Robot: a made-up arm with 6 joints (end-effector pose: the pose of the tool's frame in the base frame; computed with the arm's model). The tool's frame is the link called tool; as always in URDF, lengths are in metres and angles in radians. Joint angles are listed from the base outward.
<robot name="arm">
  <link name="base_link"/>
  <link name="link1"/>
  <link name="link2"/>
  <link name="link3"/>
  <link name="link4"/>
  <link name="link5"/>
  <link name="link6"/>
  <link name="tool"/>
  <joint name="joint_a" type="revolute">
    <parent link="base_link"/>
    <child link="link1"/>
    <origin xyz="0 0 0.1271" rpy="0 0 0"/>
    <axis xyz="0 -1 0"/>
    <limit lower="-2.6" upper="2.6" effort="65" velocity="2.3"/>
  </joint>
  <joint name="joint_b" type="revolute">
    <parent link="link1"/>
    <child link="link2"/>
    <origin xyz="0.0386 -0.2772 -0.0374" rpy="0 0 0"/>
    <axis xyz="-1 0 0"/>
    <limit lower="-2.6" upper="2.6" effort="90" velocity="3"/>
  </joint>
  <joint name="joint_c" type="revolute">
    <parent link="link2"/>
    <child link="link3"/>
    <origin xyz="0.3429 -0.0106 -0.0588" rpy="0 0 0"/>
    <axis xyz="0 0 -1"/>
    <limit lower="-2.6" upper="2.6" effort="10" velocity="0.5"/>
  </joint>
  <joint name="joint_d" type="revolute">
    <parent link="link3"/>
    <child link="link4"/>
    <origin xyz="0.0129 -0.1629 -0.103" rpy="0 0 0"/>
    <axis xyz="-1 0 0"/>
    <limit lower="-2.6" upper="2.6" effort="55" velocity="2"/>
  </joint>
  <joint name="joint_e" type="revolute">
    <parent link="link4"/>
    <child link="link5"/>
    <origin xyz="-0.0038 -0.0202 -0.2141" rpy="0 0 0"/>
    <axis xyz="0 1 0"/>
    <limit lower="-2.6" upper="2.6" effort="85" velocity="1"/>
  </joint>
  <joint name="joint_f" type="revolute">
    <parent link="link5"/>
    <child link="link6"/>
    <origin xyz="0.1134 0.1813 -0.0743" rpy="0 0 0"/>
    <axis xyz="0 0 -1"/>
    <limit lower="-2.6" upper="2.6" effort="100" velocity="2.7"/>
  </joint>
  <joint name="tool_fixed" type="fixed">
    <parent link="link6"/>
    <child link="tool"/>
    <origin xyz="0.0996 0.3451 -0.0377" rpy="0 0 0"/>
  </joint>
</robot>
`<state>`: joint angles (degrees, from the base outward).
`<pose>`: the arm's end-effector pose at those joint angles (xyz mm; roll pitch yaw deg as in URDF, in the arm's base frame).
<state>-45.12 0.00 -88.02 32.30 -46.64 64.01</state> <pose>46.6 125.1 -312.4 46.30 -5.98 16.37</pose>
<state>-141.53 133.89 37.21 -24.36 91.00 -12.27</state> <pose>-542.9 -756.6 -109.9 155.81 22.19 -98.91</pose>
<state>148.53 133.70 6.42 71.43 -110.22 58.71</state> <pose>-341.1 -617.0 249.9 153.74 -37.99 44.62</pose>
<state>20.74 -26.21 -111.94 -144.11 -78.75 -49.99</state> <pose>484.9 -248.0 724.3 111.33 -27.23 31.43</pose>
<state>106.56 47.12 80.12 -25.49 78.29 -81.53</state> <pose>40.4 -212.1 644.3 -109.68 -61.33 140.07</pose>
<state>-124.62 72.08 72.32 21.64 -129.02 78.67</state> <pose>-387.2 -220.9 -42.8 5.02 -32.46 31.06</pose>
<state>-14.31 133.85 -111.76 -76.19 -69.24 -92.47</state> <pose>55.6 -224.1 185.5 69.99 30.04 116.63</pose>
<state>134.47 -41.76 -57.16 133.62 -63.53 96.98</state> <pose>-358.6 53.7 637.8 -107.54 68.61 -119.53</pose>
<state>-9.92 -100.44 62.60 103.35 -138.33 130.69</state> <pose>269.8 -251.4 144.5 58.74 42.79 -98.90</pose>
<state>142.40 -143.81 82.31 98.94 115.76 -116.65</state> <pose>-295.9 -89.1 163.2 71.16 20.94 132.72</pose>
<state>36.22 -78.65 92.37 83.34 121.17 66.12</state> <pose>-368.0 217.5 127.3 -174.26 -3.30 -126.14</pose>
